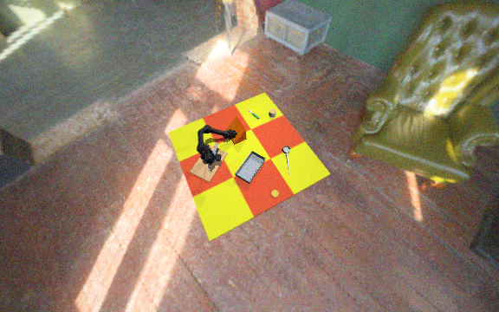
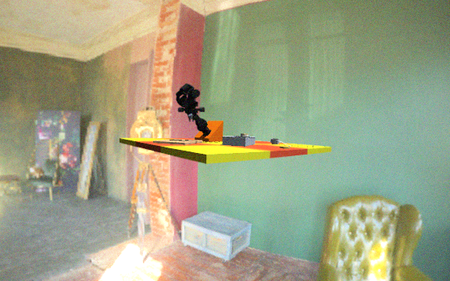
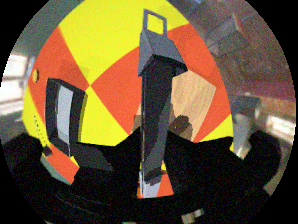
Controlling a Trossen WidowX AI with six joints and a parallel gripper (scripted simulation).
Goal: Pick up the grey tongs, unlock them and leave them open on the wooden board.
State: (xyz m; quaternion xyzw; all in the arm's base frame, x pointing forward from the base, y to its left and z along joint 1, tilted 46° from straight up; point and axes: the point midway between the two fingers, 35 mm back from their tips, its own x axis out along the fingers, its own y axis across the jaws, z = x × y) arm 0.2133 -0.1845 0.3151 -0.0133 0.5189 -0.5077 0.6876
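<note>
My gripper tip is 14 cm above the wooden board, 9 cm past it and 3 cm to the left of it. From my gripper tip the other things lie so: roasting tin (29 cm to the left, 21 cm ahead, 12 cm below).
</note>
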